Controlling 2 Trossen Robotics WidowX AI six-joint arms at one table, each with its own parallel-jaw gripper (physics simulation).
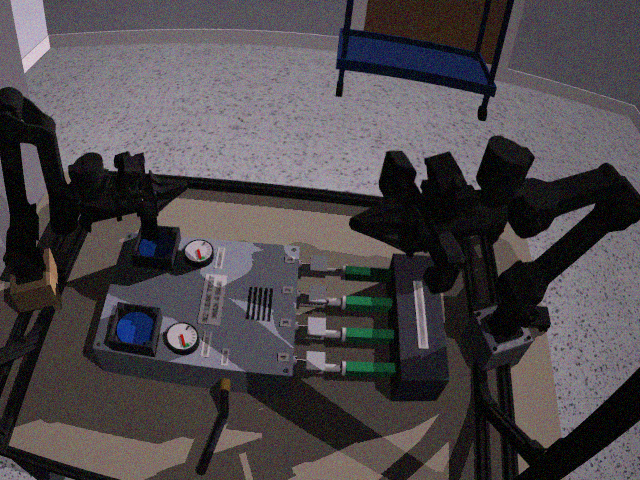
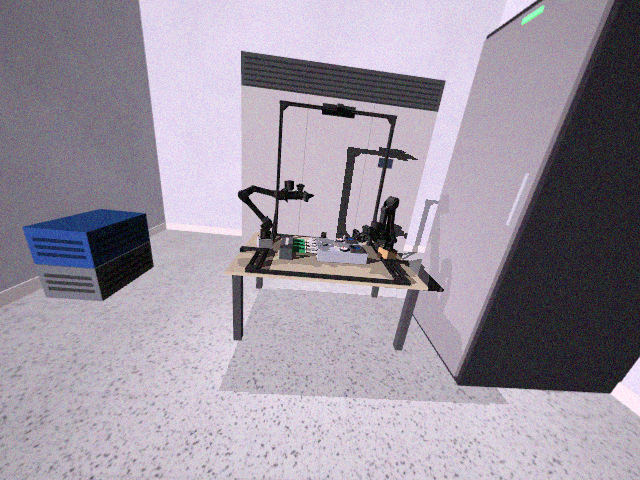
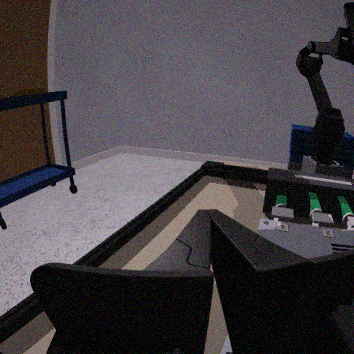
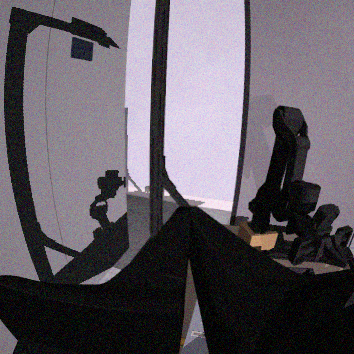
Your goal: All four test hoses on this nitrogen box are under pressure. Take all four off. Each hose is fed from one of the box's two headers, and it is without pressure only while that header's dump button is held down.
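Pixels of known places: left gripper, fingertip midpoint: [image 1: 187, 185] [image 2: 351, 238] [image 3: 206, 218] [image 4: 345, 265]; right gripper, fingertip midpoint: [image 1: 350, 223] [image 2: 314, 195] [image 4: 186, 216]; left arm's base at its link origin: [image 1: 29, 270] [image 2: 388, 248] [image 4: 258, 226]; right arm's base at its link origin: [image 1: 504, 326] [image 2: 264, 237] [image 3: 322, 160].
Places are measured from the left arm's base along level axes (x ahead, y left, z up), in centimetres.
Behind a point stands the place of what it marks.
The grey nitrogen box [image 1: 253, 351] {x 40.3, y -28.7, z -0.4 cm} [image 2: 336, 254] {x 43.7, y -4.1, z -2.2 cm} [image 3: 300, 241] {x 48.9, y -12.9, z -0.4 cm} lies flat. Green-gripped hoses [image 1: 368, 335] {x 60.1, y -30.6, z -1.9 cm} [image 3: 314, 202] {x 62.2, y -23.2, z -1.9 cm} run in a row from its right edge to a dark block [image 1: 419, 369] {x 64.7, y -40.9, z -0.4 cm}. The upper blue dump button [image 1: 148, 248] {x 27.3, y -2.9, z 1.2 cm} and the lower blue dump button [image 1: 135, 328] {x 21.6, y -20.3, z 1.2 cm} sit in black housings. My left gripper [image 1: 183, 185] {x 36.8, y 1.0, z 11.0 cm} [image 3: 206, 218] {x 36.8, y 1.0, z 11.0 cm} is shut and empty, above and behind the upper button; a dark part under it reaches down into that housing, and contact is hidden. My right gripper [image 1: 353, 222] {x 49.4, y -35.7, z 32.6 cm} [image 2: 312, 195] {x 49.4, y -35.7, z 32.6 cm} [image 4: 186, 216] {x 49.4, y -35.7, z 32.6 cm} is shut and empty, above the block's back end.
An upper gauge [image 1: 198, 252] {x 36.7, y -6.7, z 1.2 cm} and a lower gauge [image 1: 180, 337] {x 29.1, y -23.8, z 1.1 cm} stand beside the buttons. A dark bent rod [image 1: 212, 434] {x 29.3, y -39.0, z -7.1 cm} with a brass end lies in front of the box. Black rails edge the table [image 2: 320, 267] {x 57.5, y 0.0, z -8.4 cm}. A blue cart [image 1: 413, 55] [image 3: 35, 182] stands behind.
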